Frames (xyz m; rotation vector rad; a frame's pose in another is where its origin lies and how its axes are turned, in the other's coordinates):
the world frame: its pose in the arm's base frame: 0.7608 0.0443 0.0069 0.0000 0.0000 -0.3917
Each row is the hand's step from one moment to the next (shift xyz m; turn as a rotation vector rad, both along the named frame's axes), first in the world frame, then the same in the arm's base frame.
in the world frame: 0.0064 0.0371 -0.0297 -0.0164 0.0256 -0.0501
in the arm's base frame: 0.0201 0.0318 -0.0297 -0.0054 0.0299 -0.0501
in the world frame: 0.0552 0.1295 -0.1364 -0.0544 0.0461 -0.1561
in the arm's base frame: 0.1005 0.0986 -0.1364 -0.0327 0.0634 -0.1561
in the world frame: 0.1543 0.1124 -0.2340 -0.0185 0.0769 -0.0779
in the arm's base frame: 0.1855 0.0450 -0.2340 0.0123 0.0781 -0.0779
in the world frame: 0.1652 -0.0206 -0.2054 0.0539 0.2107 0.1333
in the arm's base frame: 0.1448 -0.0821 -0.2054 0.1303 0.1742 0.1333
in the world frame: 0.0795 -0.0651 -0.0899 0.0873 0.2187 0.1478
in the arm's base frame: 0.0486 -0.0905 -0.0899 0.1642 0.1688 0.1478
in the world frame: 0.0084 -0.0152 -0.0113 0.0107 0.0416 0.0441
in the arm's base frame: 0.0020 -0.0173 -0.0113 0.0258 0.0344 0.0441
